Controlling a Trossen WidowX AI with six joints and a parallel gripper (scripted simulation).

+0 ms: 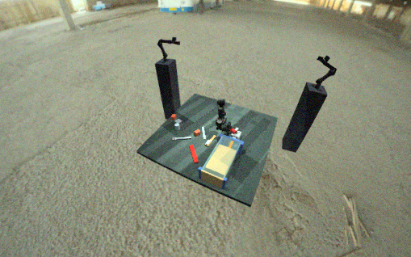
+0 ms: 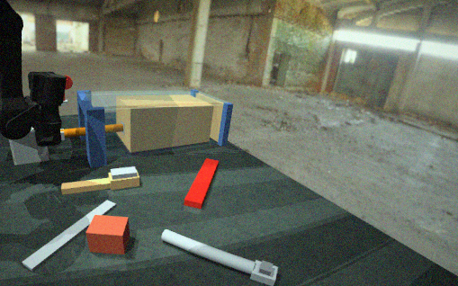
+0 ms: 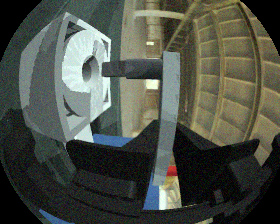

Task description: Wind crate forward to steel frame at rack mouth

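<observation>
Right now my gripper tip is 1 cm to the left of the winch handle, 1 cm below it and 1 cm short of it. The rest, counted from my gripper tip: wooden-handled tool 25 cm to the right, 14 cm below, 9 cm ahead; winch 12 cm below, 7 cm behind, 1 cm to the right; red knob 5 cm ahead, 4 cm above, 2 cm to the right.
</observation>
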